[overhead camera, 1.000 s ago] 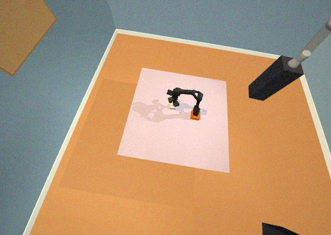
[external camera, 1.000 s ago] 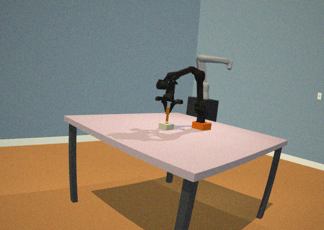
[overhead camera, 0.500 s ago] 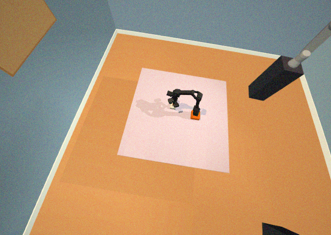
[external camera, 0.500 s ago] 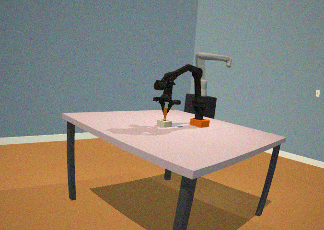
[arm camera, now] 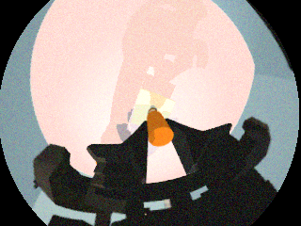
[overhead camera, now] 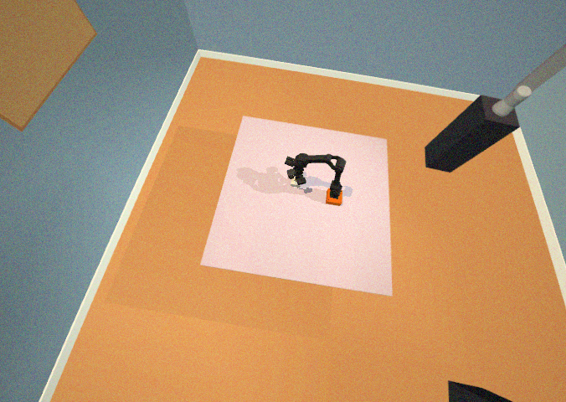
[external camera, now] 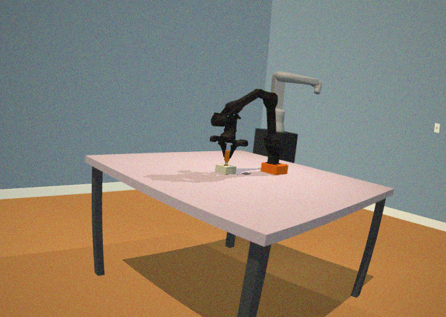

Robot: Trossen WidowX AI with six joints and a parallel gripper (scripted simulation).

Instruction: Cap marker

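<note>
My gripper tip is right at the orange marker. Also, from my gripper tip: orange cap (1 cm above); then cream holder block (6 cm below).
</note>
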